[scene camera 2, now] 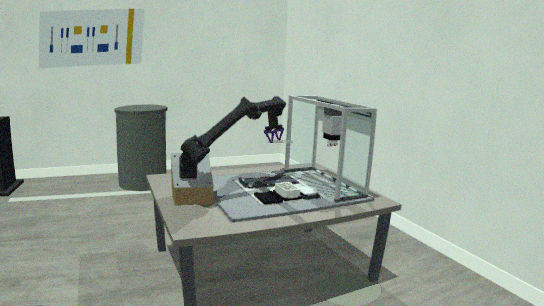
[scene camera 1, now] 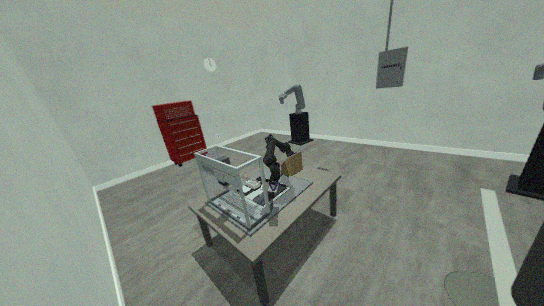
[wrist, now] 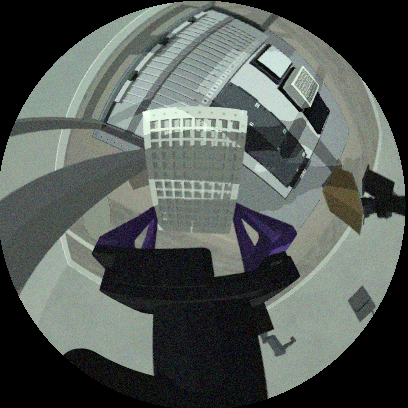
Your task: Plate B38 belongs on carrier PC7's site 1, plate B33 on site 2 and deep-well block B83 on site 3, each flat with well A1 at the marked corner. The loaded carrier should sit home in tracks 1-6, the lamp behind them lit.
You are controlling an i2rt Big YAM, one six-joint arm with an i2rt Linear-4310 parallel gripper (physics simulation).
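Places are measured from the arm's base along level axes (x ahead, y right, z down), in centimetres.
Pixels of known places: gripper, fingertip midpoint: [scene camera 2: 275, 141] [scene camera 1: 274, 187] [wrist: 193, 208]; arm's base, origin of the base link: [scene camera 2: 187, 167] [scene camera 1: 292, 157] [wrist: 358, 208].
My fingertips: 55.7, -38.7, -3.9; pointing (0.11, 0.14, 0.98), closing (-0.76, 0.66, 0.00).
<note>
For each thing: its top centre in the pictures, then the offset to it from my fingertips, as dx, dy, dz. Level surfaces: height alone.
- thin white well plate, middle of its top: [wrist: 193, 183] [scene camera 2: 280, 138] +2.3, +2.7, -2.8
- dark carrier, middle of its top: [wrist: 271, 137] [scene camera 2: 269, 177] [scene camera 1: 270, 191] -8.5, +19.8, +16.2
- deep-well block, middle of its top: [wrist: 306, 84] [scene camera 2: 287, 186] [scene camera 1: 253, 181] -5.2, +42.7, +13.9
- flat white plate, middle of its top: [wrist: 276, 59] [scene camera 2: 306, 189] +5.4, +42.3, +16.6
- tracked deck, its level: dz +19.2
- pipetting head, middle of its top: [scene camera 2: 334, 114] +26.4, +25.5, -20.9
- black holder, middle of its top: [wrist: 319, 110] [scene camera 2: 268, 195] -16.1, +45.6, +17.5
My gripper [wrist: 193, 208] [scene camera 2: 274, 140] [scene camera 1: 273, 186] is shut on a thin white well plate [wrist: 195, 167] [scene camera 2: 286, 142], held roughly level high above the table, beside the enclosure's open side in scene camera 2. I cannot read whether the plate is B38 or B33. The dark carrier [wrist: 271, 145] lies on a white panel, partly hidden behind the held plate in the wrist view; the sites that show look bare. The deep-well block [wrist: 304, 86] [scene camera 2: 287, 190] and a flat white plate [wrist: 274, 61] [scene camera 2: 308, 191] sit side by side on black holders. I cannot make out a lit lamp.
The tracked deck [wrist: 180, 70] [scene camera 2: 320, 181] lies inside the framed enclosure, whose upright post [scene camera 2: 341, 165] stands at a corner. A pipetting head [scene camera 2: 331, 122] hangs inside. A black holder [wrist: 318, 117] [scene camera 2: 269, 196] without a plate lies next to the deep-well block.
</note>
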